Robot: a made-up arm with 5 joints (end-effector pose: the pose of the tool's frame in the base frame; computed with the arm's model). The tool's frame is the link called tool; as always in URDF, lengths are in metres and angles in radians. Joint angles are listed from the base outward.
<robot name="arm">
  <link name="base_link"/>
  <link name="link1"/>
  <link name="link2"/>
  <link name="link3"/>
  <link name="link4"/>
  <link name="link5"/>
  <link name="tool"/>
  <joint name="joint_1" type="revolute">
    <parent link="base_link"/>
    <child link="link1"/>
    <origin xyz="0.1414 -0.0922 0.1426"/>
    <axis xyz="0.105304 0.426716 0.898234"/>
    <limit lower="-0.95" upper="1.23"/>
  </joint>
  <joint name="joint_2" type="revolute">
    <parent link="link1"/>
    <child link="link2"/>
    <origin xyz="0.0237 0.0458 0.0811"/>
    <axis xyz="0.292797 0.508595 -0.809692"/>
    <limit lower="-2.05" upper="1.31"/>
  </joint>
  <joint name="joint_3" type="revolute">
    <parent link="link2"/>
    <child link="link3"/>
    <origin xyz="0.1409 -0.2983 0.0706"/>
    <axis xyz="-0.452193 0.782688 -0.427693"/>
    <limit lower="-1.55" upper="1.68"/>
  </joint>
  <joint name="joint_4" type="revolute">
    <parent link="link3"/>
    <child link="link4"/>
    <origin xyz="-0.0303 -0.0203 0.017"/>
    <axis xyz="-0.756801 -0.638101 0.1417"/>
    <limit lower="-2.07" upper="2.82"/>
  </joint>
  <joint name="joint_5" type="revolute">
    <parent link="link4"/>
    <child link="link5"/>
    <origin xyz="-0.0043 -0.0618 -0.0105"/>
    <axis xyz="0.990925 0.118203 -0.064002"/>
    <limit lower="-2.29" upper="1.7"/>
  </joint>
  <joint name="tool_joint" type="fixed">
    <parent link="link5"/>
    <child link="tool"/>
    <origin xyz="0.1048 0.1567 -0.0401" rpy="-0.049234 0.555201 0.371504"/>
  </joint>
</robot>
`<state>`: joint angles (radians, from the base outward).
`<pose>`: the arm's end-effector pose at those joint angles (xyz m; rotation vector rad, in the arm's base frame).
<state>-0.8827 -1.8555 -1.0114 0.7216 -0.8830</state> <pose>0.2457 0.1670 0.5742 -1.4990 -2.0677 0.4481</pose>
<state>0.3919 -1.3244 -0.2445 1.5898 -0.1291</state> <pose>0.3491 0.1182 0.4903 -0.8533 -2.0308 0.6436</pose>
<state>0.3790 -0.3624 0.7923 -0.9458 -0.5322</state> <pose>0.3987 -0.1470 0.1919 -0.3675 1.5747 0.4261</pose>
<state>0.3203 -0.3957 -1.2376 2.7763 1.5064</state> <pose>0.3323 -0.1287 0.2345 -0.7373 -2.0362 0.8152</pose>
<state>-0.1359 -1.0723 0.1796 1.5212 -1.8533</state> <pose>0.3915 -0.0898 0.7013 1.8841 1.6493 1.6839</pose>
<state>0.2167 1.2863 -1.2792 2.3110 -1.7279</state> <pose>-0.0679 -0.4152 0.3922 1.8072 -0.0890 1.9431</pose>
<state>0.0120 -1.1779 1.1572 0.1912 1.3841</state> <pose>0.4405 0.0468 0.5513 0.0787 0.5512 0.5312</pose>
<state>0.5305 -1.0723 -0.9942 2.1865 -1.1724</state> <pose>0.4420 -0.0785 0.5802 0.0722 -1.6518 -1.2677</pose>
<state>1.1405 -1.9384 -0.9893 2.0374 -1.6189</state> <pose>0.3557 0.0370 0.6590 1.0861 -0.8553 -0.7656</pose>
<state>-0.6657 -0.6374 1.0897 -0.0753 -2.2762</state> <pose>0.1073 -0.4999 0.4991 2.5468 -1.6418 0.4715</pose>
